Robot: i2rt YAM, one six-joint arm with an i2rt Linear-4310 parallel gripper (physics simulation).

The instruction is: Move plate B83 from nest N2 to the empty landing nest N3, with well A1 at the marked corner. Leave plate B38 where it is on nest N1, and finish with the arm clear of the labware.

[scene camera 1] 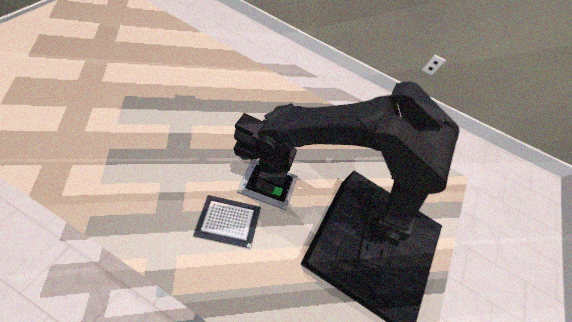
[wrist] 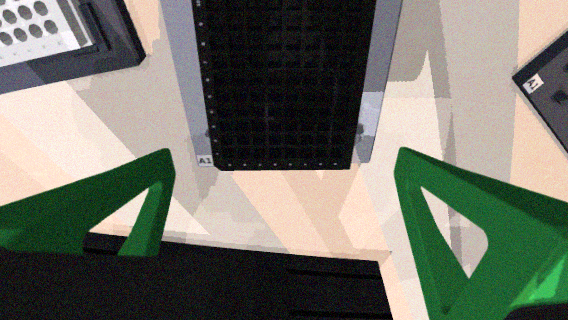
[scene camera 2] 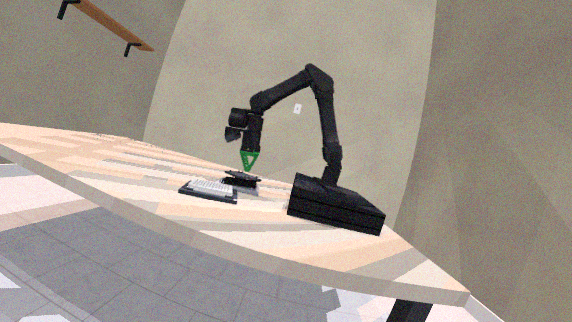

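Note:
A black plate (scene camera 1: 255, 189) (scene camera 2: 240, 182) (wrist: 280, 90) lies on a light grey nest (scene camera 1: 270, 201) (scene camera 2: 252, 191) (wrist: 182, 60). In the wrist view its number 1 end is nearest and a cut corner is beside the nest's A1 mark. A white plate (scene camera 1: 227, 220) (scene camera 2: 212, 187) (wrist: 30, 30) lies on a dark nest (scene camera 1: 220, 241) (scene camera 2: 207, 197) (wrist: 125, 50). Another dark nest (scene camera 2: 243, 175) (wrist: 542, 100) has an A1 mark; its visible part bears no plate. My gripper (scene camera 1: 276, 190) (scene camera 2: 248, 167) (wrist: 284, 160) is open and empty above the black plate. No plate or nest name is readable.
The arm's black base block (scene camera 1: 345, 240) (scene camera 2: 335, 207) stands to the right of the nests on the wooden table (scene camera 1: 200, 285) (scene camera 2: 280, 240). In scene camera 1, the arm hides the empty nest. A wall shelf (scene camera 2: 110, 25) is at the upper left of scene camera 2.

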